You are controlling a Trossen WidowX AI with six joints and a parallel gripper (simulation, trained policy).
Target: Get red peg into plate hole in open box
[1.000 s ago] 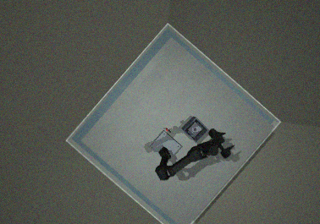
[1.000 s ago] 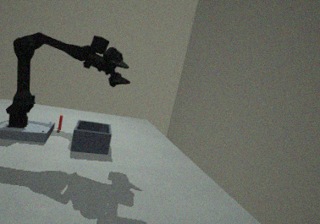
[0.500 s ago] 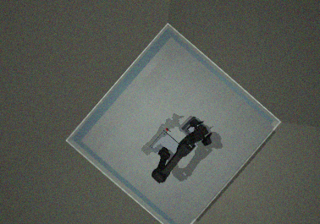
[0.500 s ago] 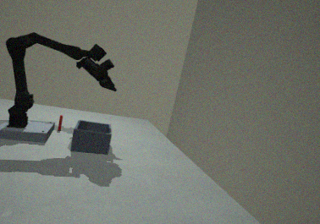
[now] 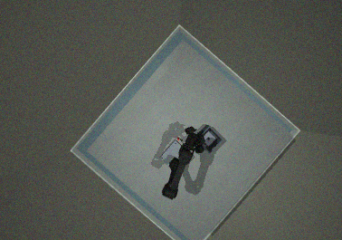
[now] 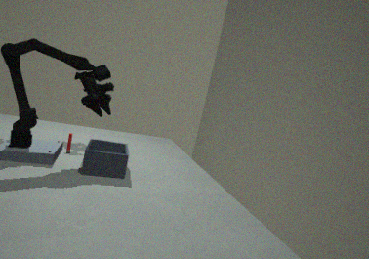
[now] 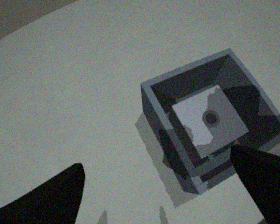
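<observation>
My gripper tip is 160 mm above the red peg, 140 mm past it and 80 mm to the right of it. Also, from my gripper tip: grey box (180 mm below, 120 mm to the right, 20 mm ahead).
</observation>
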